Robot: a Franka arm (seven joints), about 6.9 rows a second.
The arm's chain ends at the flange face. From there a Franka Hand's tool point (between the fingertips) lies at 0.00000 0.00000 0.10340 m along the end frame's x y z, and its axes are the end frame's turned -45 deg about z.
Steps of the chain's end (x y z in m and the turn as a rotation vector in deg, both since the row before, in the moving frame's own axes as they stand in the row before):
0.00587 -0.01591 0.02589 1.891 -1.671 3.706
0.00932 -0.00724 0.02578 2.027 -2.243 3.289
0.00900 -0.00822 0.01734 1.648 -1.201 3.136
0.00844 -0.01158 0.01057 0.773 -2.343 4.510
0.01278 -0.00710 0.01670 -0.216 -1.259 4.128
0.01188 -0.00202 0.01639 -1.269 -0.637 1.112
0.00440 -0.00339 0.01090 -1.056 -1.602 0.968
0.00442 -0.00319 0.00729 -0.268 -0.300 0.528
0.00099 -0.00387 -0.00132 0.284 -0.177 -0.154
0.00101 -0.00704 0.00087 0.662 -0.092 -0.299
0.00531 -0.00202 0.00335 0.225 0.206 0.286
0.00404 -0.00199 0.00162 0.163 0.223 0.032
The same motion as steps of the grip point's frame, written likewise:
0.01583 -0.01163 0.02579 2.519 0.156 3.706
0.01159 -0.00398 0.02564 3.019 -0.153 3.289
0.01285 -0.00307 0.01727 2.015 0.316 3.136
0.01231 -0.00627 0.01047 2.203 -1.110 4.510
0.01222 0.00262 0.01667 0.738 -1.043 4.128
0.00739 0.00775 0.01636 -0.447 -1.348 1.112
0.00212 -0.00001 0.01084 0.386 -1.879 0.968
0.00466 0.00083 0.00729 0.023 -0.402 0.528
0.00357 -0.00262 -0.00132 0.326 0.076 -0.154
0.00642 -0.00523 0.00086 0.533 0.403 -0.299
0.00573 0.00230 0.00335 0.013 0.305 0.286
0.00476 0.00153 0.00162 -0.042 0.273 0.032

